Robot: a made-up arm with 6 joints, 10 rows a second.
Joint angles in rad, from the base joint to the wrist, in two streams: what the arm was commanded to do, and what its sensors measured. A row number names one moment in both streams.
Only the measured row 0 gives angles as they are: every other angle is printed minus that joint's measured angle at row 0.
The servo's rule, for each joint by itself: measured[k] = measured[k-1] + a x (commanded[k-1-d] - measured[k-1]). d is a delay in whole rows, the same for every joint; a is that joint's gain. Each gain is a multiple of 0.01, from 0.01 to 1. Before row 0 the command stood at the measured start. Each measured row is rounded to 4 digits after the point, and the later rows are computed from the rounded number. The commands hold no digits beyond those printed.
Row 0, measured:
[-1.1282, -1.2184, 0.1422, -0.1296, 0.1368, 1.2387]
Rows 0 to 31, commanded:
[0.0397, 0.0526, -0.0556, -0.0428, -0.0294, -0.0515]
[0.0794, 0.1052, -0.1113, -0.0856, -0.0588, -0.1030]
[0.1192, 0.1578, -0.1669, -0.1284, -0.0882, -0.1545]
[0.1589, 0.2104, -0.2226, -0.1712, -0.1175, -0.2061]
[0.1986, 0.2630, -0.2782, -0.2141, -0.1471, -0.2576]
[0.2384, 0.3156, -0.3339, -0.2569, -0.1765, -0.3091]
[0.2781, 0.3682, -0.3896, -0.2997, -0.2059, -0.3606]
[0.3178, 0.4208, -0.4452, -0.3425, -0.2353, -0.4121]
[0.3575, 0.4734, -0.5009, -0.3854, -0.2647, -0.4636]
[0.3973, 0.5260, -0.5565, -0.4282, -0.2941, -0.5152]
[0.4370, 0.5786, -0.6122, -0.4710, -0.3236, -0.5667]
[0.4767, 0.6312, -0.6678, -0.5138, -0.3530, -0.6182]
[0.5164, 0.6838, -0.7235, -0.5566, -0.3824, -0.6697]
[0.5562, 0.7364, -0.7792, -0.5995, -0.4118, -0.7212]
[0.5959, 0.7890, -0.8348, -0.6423, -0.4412, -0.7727]
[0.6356, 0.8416, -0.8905, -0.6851, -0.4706, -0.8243]
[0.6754, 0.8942, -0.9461, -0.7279, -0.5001, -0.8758]
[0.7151, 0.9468, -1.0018, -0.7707, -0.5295, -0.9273]
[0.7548, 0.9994, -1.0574, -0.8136, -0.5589, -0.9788]
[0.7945, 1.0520, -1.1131, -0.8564, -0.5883, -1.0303]
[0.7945, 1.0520, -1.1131, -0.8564, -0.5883, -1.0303]
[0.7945, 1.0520, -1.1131, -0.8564, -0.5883, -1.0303]
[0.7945, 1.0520, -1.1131, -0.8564, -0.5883, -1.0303]
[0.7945, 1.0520, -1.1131, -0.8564, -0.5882, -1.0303]
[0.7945, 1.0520, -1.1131, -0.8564, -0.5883, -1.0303]
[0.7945, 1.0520, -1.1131, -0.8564, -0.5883, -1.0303]
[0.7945, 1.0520, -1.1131, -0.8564, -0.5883, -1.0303]
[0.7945, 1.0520, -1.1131, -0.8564, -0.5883, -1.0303]
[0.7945, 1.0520, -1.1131, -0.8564, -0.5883, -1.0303]
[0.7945, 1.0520, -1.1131, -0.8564, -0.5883, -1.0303]
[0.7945, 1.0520, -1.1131, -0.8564, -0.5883, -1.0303]
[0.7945, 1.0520, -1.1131, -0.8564, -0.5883, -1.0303]
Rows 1 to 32, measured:
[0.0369, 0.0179, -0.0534, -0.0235, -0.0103, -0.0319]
[0.0764, 0.0476, -0.1090, -0.0577, -0.0273, -0.0760]
[0.1162, 0.0851, -0.1646, -0.0966, -0.0486, -0.1247]
[0.1559, 0.1277, -0.2203, -0.1376, -0.0727, -0.1752]
[0.1956, 0.1737, -0.2759, -0.1797, -0.0987, -0.2263]
[0.2354, 0.2219, -0.3316, -0.2222, -0.1259, -0.2776]
[0.2751, 0.2716, -0.3873, -0.2648, -0.1539, -0.3291]
[0.3148, 0.3223, -0.4429, -0.3075, -0.1824, -0.3806]
[0.3545, 0.3737, -0.4986, -0.3503, -0.2112, -0.4321]
[0.3943, 0.4255, -0.5542, -0.3931, -0.2402, -0.4836]
[0.4340, 0.4776, -0.6099, -0.4359, -0.2694, -0.5351]
[0.4737, 0.5298, -0.6655, -0.4787, -0.2987, -0.5866]
[0.5134, 0.5822, -0.7212, -0.5215, -0.3280, -0.6381]
[0.5532, 0.6346, -0.7769, -0.5644, -0.3573, -0.6896]
[0.5929, 0.6871, -0.8325, -0.6072, -0.3867, -0.7411]
[0.6326, 0.7396, -0.8882, -0.6500, -0.4161, -0.7927]
[0.6724, 0.7922, -0.9438, -0.6928, -0.4455, -0.8442]
[0.7121, 0.8448, -0.9995, -0.7356, -0.4749, -0.8957]
[0.7518, 0.8974, -1.0551, -0.7785, -0.5043, -0.9472]
[0.7915, 0.9500, -1.1108, -0.8213, -0.5337, -0.9987]
[0.7943, 0.9847, -1.1130, -0.8406, -0.5528, -1.0183]
[0.7945, 1.0076, -1.1131, -0.8493, -0.5652, -1.0257]
[0.7945, 1.0227, -1.1131, -0.8532, -0.5733, -1.0286]
[0.7945, 1.0327, -1.1131, -0.8550, -0.5785, -1.0297]
[0.7945, 1.0393, -1.1131, -0.8558, -0.5819, -1.0301]
[0.7945, 1.0436, -1.1131, -0.8561, -0.5841, -1.0302]
[0.7945, 1.0465, -1.1131, -0.8563, -0.5856, -1.0303]
[0.7945, 1.0484, -1.1131, -0.8564, -0.5865, -1.0303]
[0.7945, 1.0496, -1.1131, -0.8564, -0.5871, -1.0303]
[0.7945, 1.0504, -1.1131, -0.8564, -0.5875, -1.0303]
[0.7945, 1.0509, -1.1131, -0.8564, -0.5878, -1.0303]
[0.7945, 1.0513, -1.1131, -0.8564, -0.5880, -1.0303]
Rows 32 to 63, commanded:
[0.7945, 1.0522, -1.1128, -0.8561, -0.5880, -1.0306]
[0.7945, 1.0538, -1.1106, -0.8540, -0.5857, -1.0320]
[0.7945, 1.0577, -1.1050, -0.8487, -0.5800, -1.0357]
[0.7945, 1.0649, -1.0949, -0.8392, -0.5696, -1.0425]
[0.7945, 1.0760, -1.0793, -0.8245, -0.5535, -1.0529]
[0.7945, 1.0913, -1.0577, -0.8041, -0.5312, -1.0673]
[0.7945, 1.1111, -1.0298, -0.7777, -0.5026, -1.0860]
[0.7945, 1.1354, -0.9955, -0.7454, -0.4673, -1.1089]
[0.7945, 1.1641, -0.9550, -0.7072, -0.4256, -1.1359]
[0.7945, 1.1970, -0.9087, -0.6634, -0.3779, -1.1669]
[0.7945, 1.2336, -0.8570, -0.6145, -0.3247, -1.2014]
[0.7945, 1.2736, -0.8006, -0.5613, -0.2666, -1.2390]
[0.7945, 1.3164, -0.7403, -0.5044, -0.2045, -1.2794]
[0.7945, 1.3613, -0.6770, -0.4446, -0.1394, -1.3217]
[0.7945, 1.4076, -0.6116, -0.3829, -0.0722, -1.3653]
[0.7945, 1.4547, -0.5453, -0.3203, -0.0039, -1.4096]
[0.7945, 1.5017, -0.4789, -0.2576, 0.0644, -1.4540]
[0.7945, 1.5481, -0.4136, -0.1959, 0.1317, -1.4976]
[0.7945, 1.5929, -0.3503, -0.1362, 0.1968, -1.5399]
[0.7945, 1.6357, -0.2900, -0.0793, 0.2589, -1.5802]
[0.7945, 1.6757, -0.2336, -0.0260, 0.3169, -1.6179]
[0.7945, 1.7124, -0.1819, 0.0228, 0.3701, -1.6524]
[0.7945, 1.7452, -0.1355, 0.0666, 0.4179, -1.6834]
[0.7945, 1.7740, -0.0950, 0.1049, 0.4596, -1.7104]
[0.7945, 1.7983, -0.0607, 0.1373, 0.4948, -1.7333]
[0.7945, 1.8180, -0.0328, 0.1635, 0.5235, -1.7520]
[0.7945, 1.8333, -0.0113, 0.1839, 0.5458, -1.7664]
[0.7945, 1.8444, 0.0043, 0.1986, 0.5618, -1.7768]
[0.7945, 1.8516, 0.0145, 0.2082, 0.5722, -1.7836]
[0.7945, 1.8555, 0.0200, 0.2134, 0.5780, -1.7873]
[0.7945, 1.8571, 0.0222, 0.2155, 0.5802, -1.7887]
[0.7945, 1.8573, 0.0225, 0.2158, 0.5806, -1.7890]
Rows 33 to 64, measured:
[0.7945, 1.0516, -1.1128, -0.8562, -0.5880, -1.0305]
[0.7945, 1.0523, -1.1107, -0.8550, -0.5872, -1.0314]
[0.7945, 1.0541, -1.1052, -0.8515, -0.5847, -1.0341]
[0.7945, 1.0578, -1.0953, -0.8447, -0.5794, -1.0393]
[0.7945, 1.0640, -1.0799, -0.8336, -0.5703, -1.0477]
[0.7945, 1.0733, -1.0586, -0.8174, -0.5566, -1.0599]
[0.7945, 1.0862, -1.0310, -0.7956, -0.5377, -1.0761]
[0.7945, 1.1029, -0.9969, -0.7680, -0.5131, -1.0964]
[0.7945, 1.1237, -0.9567, -0.7346, -0.4825, -1.1209]
[0.7945, 1.1486, -0.9106, -0.6954, -0.4459, -1.1494]
[0.7945, 1.1775, -0.8591, -0.6509, -0.4035, -1.1816]
[0.7945, 1.2102, -0.8029, -0.6016, -0.3556, -1.2172]
[0.7945, 1.2463, -0.7428, -0.5481, -0.3027, -1.2558]
[0.7945, 1.2854, -0.6796, -0.4912, -0.2455, -1.2967]
[0.7945, 1.3269, -0.6143, -0.4316, -0.1848, -1.3392]
[0.7945, 1.3704, -0.5481, -0.3704, -0.1215, -1.3828]
[0.7945, 1.4150, -0.4817, -0.3084, -0.0564, -1.4269]
[0.7945, 1.4603, -0.4163, -0.2465, 0.0094, -1.4707]
[0.7945, 1.5054, -0.3529, -0.1858, 0.0750, -1.5136]
[0.7945, 1.5497, -0.2925, -0.1272, 0.1394, -1.5549]
[0.7945, 1.5925, -0.2360, -0.0715, 0.2015, -1.5940]
[0.7945, 1.6333, -0.1841, -0.0196, 0.2605, -1.6302]
[0.7945, 1.6713, -0.1374, 0.0278, 0.3156, -1.6632]
[0.7945, 1.7062, -0.0967, 0.0702, 0.3660, -1.6925]
[0.7945, 1.7375, -0.0621, 0.1071, 0.4111, -1.7178]
[0.7945, 1.7649, -0.0340, 0.1381, 0.4504, -1.7390]
[0.7945, 1.7882, -0.0122, 0.1633, 0.4838, -1.7560]
[0.7945, 1.8073, 0.0036, 0.1827, 0.5111, -1.7689]
[0.7945, 1.8224, 0.0141, 0.1967, 0.5325, -1.7780]
[0.7945, 1.8337, 0.0198, 0.2059, 0.5484, -1.7838]
[0.7945, 1.8417, 0.0221, 0.2112, 0.5595, -1.7868]
[0.7945, 1.8470, 0.0225, 0.2137, 0.5669, -1.7882]

